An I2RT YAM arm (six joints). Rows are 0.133 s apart.
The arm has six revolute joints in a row. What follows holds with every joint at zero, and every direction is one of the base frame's. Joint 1 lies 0.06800 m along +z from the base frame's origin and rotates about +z. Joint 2 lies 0.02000 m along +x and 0.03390 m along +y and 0.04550 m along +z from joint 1 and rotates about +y. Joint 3 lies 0.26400 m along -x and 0.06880 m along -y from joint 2 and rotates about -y. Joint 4 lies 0.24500 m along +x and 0.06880 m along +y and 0.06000 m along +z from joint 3 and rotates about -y. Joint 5 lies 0.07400 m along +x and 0.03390 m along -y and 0.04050 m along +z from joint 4 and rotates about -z. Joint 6 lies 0.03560 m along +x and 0.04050 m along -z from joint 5 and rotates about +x. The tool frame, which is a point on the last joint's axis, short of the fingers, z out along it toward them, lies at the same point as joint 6; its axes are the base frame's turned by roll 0.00, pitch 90.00 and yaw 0.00 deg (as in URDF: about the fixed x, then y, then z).
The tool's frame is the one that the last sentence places.
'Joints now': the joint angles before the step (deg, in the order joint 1, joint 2, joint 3, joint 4, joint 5, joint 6). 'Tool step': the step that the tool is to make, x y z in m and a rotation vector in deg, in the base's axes. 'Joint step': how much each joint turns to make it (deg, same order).
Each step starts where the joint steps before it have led.
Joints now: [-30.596, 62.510, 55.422, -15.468, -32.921, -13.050]
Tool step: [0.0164, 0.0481, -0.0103, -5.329, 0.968, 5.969]
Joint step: [12.978, -0.980, -2.666, 1.786, 8.481, -2.483]
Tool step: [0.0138, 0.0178, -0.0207, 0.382, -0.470, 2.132]
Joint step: [5.127, 1.895, -4.079, 7.002, 2.595, 1.712]
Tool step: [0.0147, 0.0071, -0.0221, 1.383, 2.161, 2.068]
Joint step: [2.134, 4.021, -1.973, 3.959, -0.293, 0.952]
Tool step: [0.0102, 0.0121, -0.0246, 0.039, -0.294, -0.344]
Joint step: [3.251, 3.126, -4.024, 7.991, 3.275, 1.584]
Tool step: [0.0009, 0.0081, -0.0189, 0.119, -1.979, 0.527]
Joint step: [1.822, 1.439, -4.463, 8.116, 1.083, 0.825]
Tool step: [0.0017, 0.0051, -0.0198, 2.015, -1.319, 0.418]
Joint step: [1.068, 2.676, -3.917, 8.453, -0.094, 2.324]
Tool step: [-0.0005, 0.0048, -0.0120, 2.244, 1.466, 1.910]
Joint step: [0.765, 1.512, -1.580, 2.039, -1.782, 1.742]
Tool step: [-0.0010, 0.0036, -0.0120, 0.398, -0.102, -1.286]
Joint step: [0.977, 1.600, -2.228, 4.292, 2.001, 1.193]
